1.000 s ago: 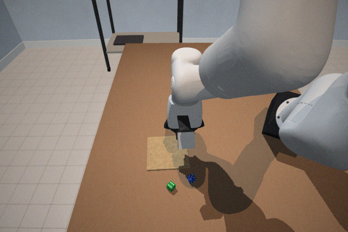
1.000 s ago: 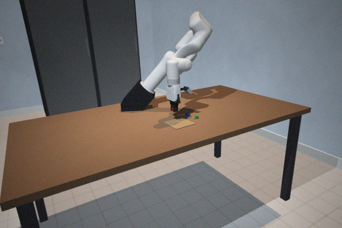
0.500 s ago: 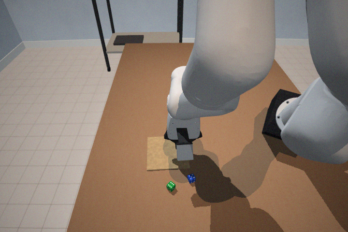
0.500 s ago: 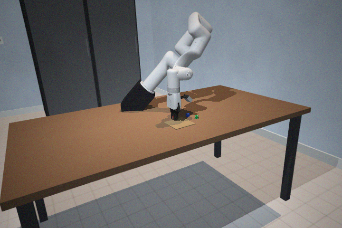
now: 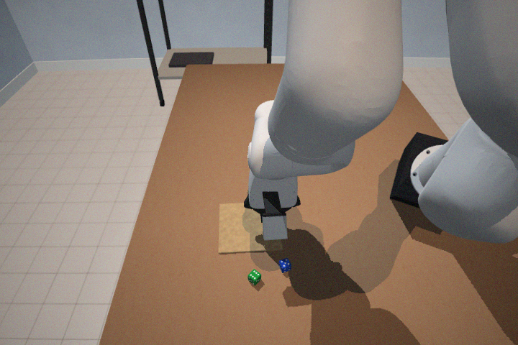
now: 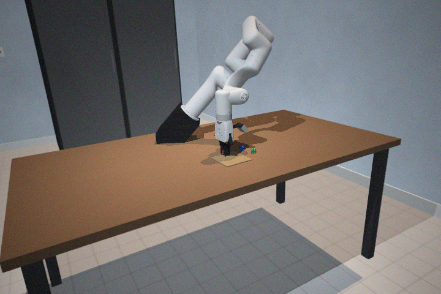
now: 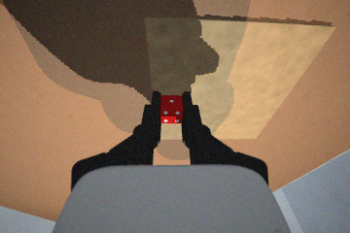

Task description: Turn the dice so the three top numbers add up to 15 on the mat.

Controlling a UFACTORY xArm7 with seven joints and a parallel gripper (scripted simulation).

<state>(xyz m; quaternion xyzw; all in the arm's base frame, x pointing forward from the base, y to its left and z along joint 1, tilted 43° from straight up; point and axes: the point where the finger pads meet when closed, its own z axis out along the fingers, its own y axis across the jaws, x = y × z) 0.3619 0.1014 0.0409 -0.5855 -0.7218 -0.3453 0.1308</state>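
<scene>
The red die is 10 mm below my hand. From my hand the other things lie so: blue die: 50 mm behind, 100 mm to the left, 20 mm below; tan mat: 50 mm ahead, 10 mm to the left, 30 mm below; green die: 140 mm to the left, 20 mm below.
</scene>
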